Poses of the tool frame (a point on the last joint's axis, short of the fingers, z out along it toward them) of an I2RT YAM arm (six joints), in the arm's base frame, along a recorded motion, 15 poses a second.
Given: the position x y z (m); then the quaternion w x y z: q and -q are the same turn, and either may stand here.
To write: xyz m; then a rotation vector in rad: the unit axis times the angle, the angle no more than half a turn. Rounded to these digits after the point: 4 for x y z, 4 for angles.
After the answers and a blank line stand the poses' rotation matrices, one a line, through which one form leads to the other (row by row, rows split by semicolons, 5 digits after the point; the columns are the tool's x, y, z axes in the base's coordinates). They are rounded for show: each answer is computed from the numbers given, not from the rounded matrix.
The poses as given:
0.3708 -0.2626 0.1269 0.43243 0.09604 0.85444 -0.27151
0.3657 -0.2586 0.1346 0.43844 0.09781 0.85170 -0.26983
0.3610 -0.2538 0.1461 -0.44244 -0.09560 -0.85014 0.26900
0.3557 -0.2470 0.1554 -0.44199 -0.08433 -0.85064 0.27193
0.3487 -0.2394 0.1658 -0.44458 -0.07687 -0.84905 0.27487
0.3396 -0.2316 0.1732 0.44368 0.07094 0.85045 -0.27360
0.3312 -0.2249 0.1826 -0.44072 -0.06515 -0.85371 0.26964
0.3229 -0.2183 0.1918 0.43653 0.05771 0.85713 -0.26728
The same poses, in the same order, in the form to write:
0.3708 -0.2626 0.1269 0.2394 2.1295 -0.6767
0.3657 -0.2586 0.1346 0.2431 2.1169 -0.6707
0.3610 -0.2538 0.1461 0.2372 2.1092 -0.6674
0.3557 -0.2470 0.1554 0.2093 2.1109 -0.6748
0.3487 -0.2394 0.1658 0.1905 2.1045 -0.6813
0.3396 -0.2316 0.1732 0.1759 2.1088 -0.6784
0.3312 -0.2249 0.1826 0.1618 2.1197 -0.6695
0.3229 -0.2183 0.1918 0.1436 2.1322 -0.6649

-0.60756 0.39894 0.68682; -0.07070 0.83412 -0.54704; -0.79112 -0.38092 -0.47858
-0.59641 0.40322 0.69406; -0.07000 0.83525 -0.54540; -0.79962 -0.37386 -0.46992
-0.59021 0.40058 0.70085; -0.07549 0.83700 -0.54197; -0.80371 -0.37278 -0.46377
-0.59507 0.38385 0.70608; -0.09691 0.83789 -0.53717; -0.79781 -0.38808 -0.46140
-0.59288 0.37494 0.71268; -0.11387 0.83707 -0.53511; -0.79720 -0.39841 -0.45359
-0.59623 0.36344 0.71583; -0.12212 0.84022 -0.52831; -0.79347 -0.40241 -0.45659
-0.60304 0.34891 0.71736; -0.12643 0.84610 -0.51781; -0.78762 -0.40296 -0.46612
-0.61222 0.33228 0.71748; -0.13442 0.85046 -0.50857; -0.77918 -0.40780 -0.47601

